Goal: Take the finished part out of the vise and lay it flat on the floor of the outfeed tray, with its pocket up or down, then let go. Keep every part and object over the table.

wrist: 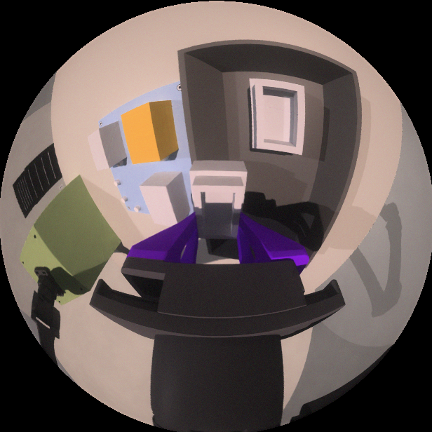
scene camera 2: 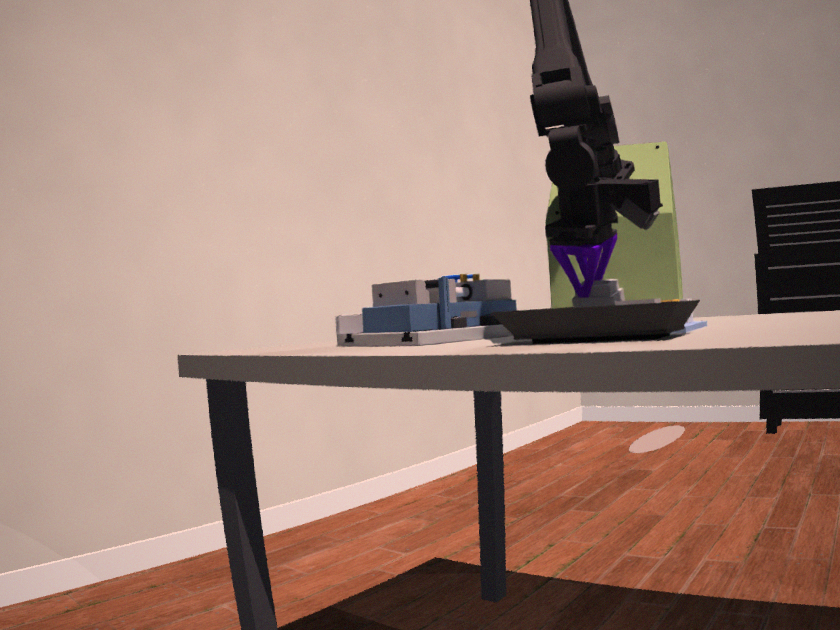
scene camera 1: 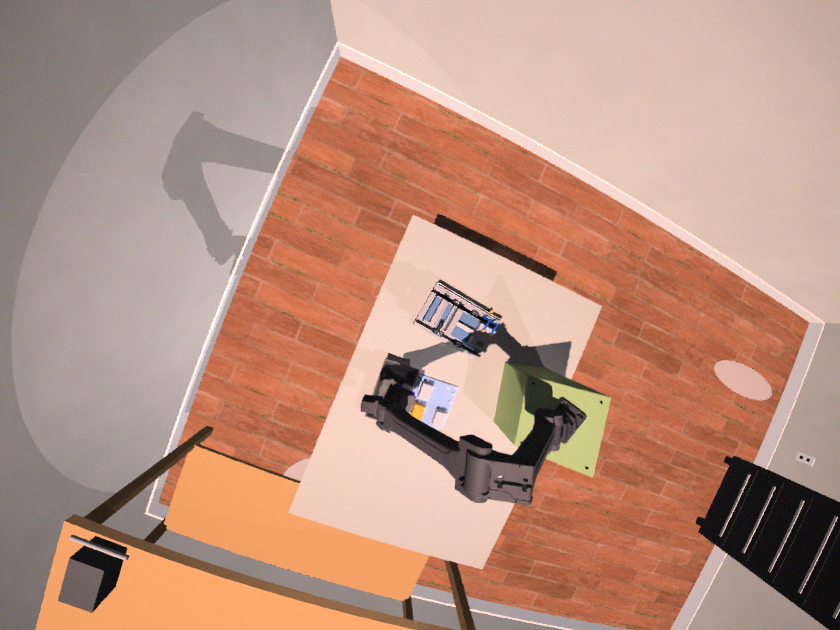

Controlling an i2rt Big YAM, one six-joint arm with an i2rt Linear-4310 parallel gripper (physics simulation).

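Pixels of known places: gripper, fingertip midpoint: (scene camera 2: pixel 588 293) (scene camera 1: pixel 406 390); arm's base, origin of the base link: (scene camera 2: pixel 603 174) (scene camera 1: pixel 564 420).
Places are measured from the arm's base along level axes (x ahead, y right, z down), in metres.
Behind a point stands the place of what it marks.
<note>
My gripper (scene camera 2: pixel 586 291) @(x 0.408, y -0.286, z 0.252 m) (wrist: pixel 217 217), with purple fingers, is shut on the finished part (scene camera 2: pixel 603 288) @(x 0.417, y -0.320, z 0.248 m) (wrist: pixel 219 179), a light grey block. In the scene camera 2 view the part is low over the dark outfeed tray (scene camera 2: pixel 597 324) @(x 0.487, y -0.366, z 0.290 m) (wrist: pixel 202 112), its lower edge close to or behind the near rim. In the wrist view it overlaps the tray's left wall. Whether it touches the tray, and which way its pocket faces, I cannot tell. Another light grey part (wrist: pixel 278 117) lies pocket up on the tray floor. The vise (scene camera 1: pixel 457 320) @(x 0.438, y 0.039, z 0.215 m) (scene camera 2: pixel 403 317) @(x 0.533, y -0.028, z 0.270 m) stands apart from the gripper.
A light blue plate (scene camera 1: pixel 444 393) @(x 0.265, y -0.210, z 0.303 m) (wrist: pixel 150 192) adjoins the tray, bearing an orange block (scene camera 1: pixel 418 410) @(x 0.315, y -0.321, z 0.267 m) (wrist: pixel 150 131) and grey blocks (wrist: pixel 167 195) (wrist: pixel 109 145). A tall green box (scene camera 1: pixel 580 434) @(x -0.046, y -0.003, z -0.038 m) (scene camera 2: pixel 647 250) @(x 0.043, y -0.128, z 0.172 m) (wrist: pixel 77 230) stands on the table (scene camera 1: pixel 379 474) @(x 0.249, y -0.639, z 0.312 m) (scene camera 2: pixel 379 369) @(x 0.682, y -0.200, z 0.327 m).
</note>
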